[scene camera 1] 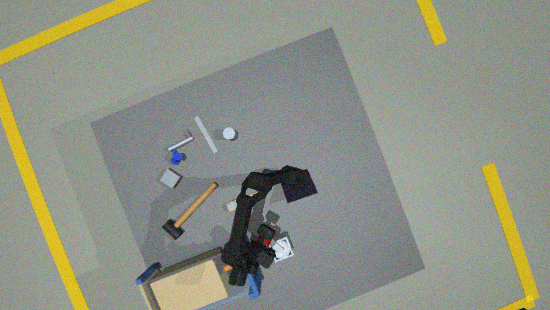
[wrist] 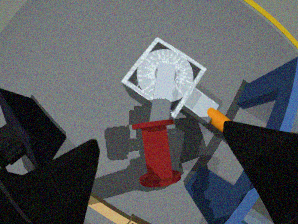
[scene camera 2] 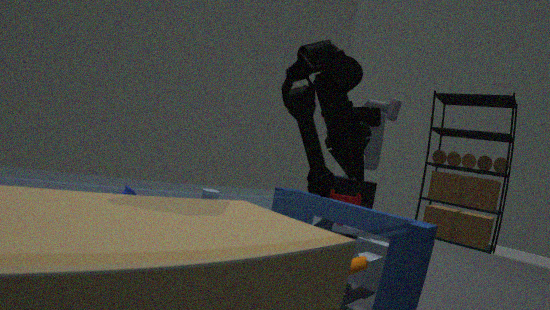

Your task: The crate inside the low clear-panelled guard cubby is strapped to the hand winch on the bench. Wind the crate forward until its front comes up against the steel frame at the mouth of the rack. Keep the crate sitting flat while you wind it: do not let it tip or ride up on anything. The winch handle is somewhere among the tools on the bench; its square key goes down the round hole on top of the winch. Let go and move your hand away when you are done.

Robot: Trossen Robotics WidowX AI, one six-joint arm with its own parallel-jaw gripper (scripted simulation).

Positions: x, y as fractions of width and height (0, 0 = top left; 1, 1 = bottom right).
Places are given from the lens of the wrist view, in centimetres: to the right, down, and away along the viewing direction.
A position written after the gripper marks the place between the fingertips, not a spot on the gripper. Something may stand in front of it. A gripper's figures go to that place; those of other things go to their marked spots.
gripper (wrist: 0.55, 0.61): 1, 2, 10
winch handle (wrist: 0.55, 0.40): 2, -3, 20
